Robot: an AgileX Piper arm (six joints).
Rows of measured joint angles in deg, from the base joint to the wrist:
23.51 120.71 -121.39 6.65 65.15 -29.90
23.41 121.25 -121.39 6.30 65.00 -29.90
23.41 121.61 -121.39 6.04 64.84 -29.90
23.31 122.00 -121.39 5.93 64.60 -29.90
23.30 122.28 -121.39 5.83 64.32 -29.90
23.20 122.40 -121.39 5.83 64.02 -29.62
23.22 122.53 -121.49 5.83 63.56 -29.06
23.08 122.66 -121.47 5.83 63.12 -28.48
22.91 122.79 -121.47 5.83 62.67 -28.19
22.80 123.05 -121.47 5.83 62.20 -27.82
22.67 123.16 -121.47 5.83 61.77 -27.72
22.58 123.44 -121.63 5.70 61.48 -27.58
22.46 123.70 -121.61 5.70 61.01 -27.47
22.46 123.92 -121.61 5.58 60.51 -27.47
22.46 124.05 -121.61 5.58 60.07 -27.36
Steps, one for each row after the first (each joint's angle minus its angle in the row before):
-0.10 0.54 0.00 -0.35 -0.15 0.00
0.00 0.36 0.00 -0.26 -0.16 0.00
-0.10 0.39 0.00 -0.11 -0.24 0.00
-0.01 0.28 0.00 -0.10 -0.28 0.00
-0.10 0.12 0.00 0.00 -0.30 0.28
0.02 0.13 -0.10 0.00 -0.46 0.56
-0.14 0.13 0.02 0.00 -0.44 0.58
-0.17 0.13 0.00 0.00 -0.45 0.29
-0.11 0.26 0.00 0.00 -0.47 0.37
-0.13 0.11 0.00 0.00 -0.43 0.10
-0.09 0.28 -0.16 -0.13 -0.29 0.14
-0.12 0.26 0.02 0.00 -0.47 0.11
0.00 0.22 0.00 -0.12 -0.50 0.00
0.00 0.13 0.00 0.00 -0.44 0.11

